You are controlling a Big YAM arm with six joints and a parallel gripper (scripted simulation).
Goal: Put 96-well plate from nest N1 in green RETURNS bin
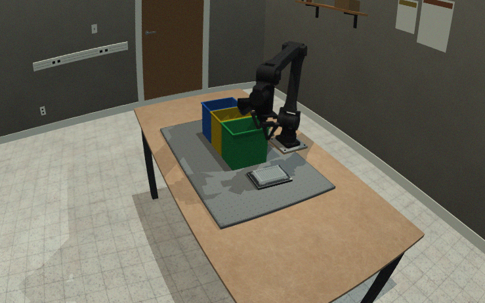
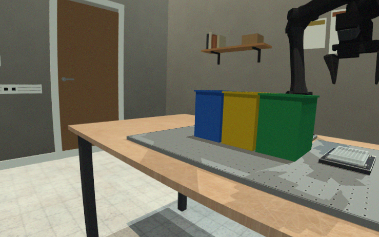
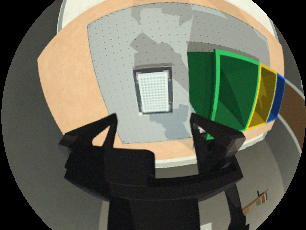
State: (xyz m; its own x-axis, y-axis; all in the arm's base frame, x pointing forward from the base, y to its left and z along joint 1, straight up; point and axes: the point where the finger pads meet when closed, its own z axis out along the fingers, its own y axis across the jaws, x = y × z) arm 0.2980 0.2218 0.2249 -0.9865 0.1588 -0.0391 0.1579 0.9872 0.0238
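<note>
Right now the 96-well plate is 40 mm behind my hand, 10 mm to the left of it and 210 mm below it. Also, from my hand: plate nest: 40 mm behind, 10 mm to the left, 220 mm below; green bin: 10 mm behind, 170 mm to the right, 140 mm below; yellow bin: 10 mm behind, 300 mm to the right, 140 mm below.
</note>
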